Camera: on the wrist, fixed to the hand. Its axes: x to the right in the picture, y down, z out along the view.
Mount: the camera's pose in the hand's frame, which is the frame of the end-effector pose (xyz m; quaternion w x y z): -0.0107 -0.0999 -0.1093 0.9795 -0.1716 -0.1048 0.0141
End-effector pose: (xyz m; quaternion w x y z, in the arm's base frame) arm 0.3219 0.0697 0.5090 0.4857 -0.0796 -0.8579 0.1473
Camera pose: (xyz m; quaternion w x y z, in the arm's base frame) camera 0.4217 -0.0084 0.5863 0.3701 -0.1580 -0.9154 0.0123
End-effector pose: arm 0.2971 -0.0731 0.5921 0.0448 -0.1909 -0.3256 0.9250
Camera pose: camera 0.3446 0.0670 0.5793 0.0360 0.1023 0.4796 -0.8707
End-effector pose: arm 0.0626 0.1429 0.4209 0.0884 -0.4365 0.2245 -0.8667
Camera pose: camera -0.0137 0.2690 0.4032 0.0474 -0.5304 0.3655 -0.7634
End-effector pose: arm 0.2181 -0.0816 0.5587 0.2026 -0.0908 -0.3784 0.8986
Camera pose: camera 0.2919 0.0472 0.5542 0.1305 -0.0349 -0.5448 0.8276
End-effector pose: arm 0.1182 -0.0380 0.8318 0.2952 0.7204 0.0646 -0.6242
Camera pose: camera 0.1639 0.1019 0.8125 0.4283 0.5905 0.1293 -0.6717
